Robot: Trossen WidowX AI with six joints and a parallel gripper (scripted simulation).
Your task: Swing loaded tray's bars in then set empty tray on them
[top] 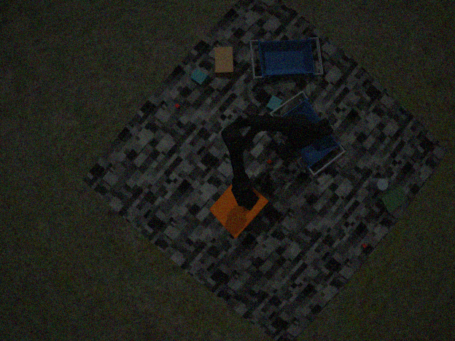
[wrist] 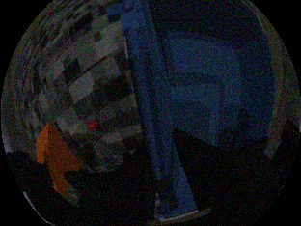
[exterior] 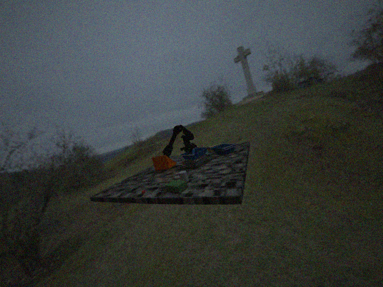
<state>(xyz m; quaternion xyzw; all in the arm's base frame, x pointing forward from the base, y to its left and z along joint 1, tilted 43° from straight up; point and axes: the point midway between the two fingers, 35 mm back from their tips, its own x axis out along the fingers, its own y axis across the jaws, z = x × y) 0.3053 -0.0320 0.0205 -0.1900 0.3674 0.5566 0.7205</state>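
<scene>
Right now my gripper tip is 60 mm short of the blue tray, 30 mm below it and 20 mm to the left of it. Round my gripper tip: tan block 460 mm to the left, 130 mm ahead, 50 mm below; then white disc 450 mm to the right, 100 mm ahead, 50 mm below; then green block 560 mm to the right, 100 mm ahead, 60 mm below.
</scene>
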